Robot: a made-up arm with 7 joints.
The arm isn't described. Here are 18 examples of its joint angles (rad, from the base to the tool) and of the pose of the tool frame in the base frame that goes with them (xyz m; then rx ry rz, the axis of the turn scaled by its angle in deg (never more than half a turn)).
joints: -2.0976 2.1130 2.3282 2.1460 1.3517 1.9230 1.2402
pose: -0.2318 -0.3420 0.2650 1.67 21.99 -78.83
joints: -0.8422 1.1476 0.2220 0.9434 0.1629 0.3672 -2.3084
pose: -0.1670 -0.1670 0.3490 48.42 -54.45 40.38
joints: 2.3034 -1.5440 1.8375 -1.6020 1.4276 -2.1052 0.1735
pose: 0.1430 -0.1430 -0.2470 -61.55 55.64 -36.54
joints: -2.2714 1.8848 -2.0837 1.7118 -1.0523 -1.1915 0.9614
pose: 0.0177 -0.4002 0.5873 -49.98 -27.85 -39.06
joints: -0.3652 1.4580 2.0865 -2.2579 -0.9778 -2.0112 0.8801
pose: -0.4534 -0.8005 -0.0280 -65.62 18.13 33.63
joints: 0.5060 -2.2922 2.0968 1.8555 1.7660 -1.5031 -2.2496
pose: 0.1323 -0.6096 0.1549 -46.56 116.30 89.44
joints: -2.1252 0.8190 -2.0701 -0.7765 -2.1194 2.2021 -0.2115
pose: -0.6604 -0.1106 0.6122 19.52 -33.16 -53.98
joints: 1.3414 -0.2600 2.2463 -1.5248 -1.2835 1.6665 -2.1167
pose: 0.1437 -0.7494 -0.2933 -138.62 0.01 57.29
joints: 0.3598 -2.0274 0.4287 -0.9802 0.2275 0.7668 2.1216
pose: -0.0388 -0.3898 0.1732 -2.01 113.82 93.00
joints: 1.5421 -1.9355 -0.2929 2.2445 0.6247 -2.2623 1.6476
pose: 0.4919 -0.6009 -0.2032 47.80 -105.98 -70.52
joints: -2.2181 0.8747 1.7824 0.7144 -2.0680 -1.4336 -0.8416
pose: -0.0793 0.2449 0.3088 -40.91 8.61 94.71
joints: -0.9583 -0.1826 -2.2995 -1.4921 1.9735 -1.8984 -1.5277
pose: -0.5431 0.2072 0.7532 21.02 35.46 33.82
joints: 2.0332 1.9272 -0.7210 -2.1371 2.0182 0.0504 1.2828
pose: -0.2935 1.1191 0.1036 82.29 -0.48 25.05
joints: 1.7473 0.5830 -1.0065 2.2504 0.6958 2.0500 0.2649
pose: -0.5976 0.1357 -0.6321 46.01 45.07 -61.47
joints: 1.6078 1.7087 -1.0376 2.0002 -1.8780 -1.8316 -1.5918
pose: -0.1706 0.5400 -0.3352 43.70 -16.74 73.58
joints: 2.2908 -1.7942 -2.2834 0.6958 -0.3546 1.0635 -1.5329
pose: -0.2111 -0.1091 -0.6059 -38.35 25.36 -145.20
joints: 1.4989 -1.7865 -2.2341 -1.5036 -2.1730 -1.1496 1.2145
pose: 0.8467 -0.4682 -0.1505 -81.59 -80.17 33.76
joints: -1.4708 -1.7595 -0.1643 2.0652 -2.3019 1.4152 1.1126
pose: -0.0260 -0.0351 0.9181 -87.49 -34.66 -70.13
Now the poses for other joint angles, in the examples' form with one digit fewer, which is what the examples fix.
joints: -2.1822 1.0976 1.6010 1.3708 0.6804 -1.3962 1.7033
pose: -0.578 0.088 0.269 12.8 44.4 67.8
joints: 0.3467 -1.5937 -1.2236 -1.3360 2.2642 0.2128 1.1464
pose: 0.392 -0.961 0.841 45.7 -134.0 -72.6
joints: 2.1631 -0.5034 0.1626 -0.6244 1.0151 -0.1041 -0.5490
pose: -0.300 -0.006 0.033 131.7 107.8 -35.4
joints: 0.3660 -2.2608 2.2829 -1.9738 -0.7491 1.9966 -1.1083
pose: 0.305 -0.270 -0.292 48.5 86.0 -94.2
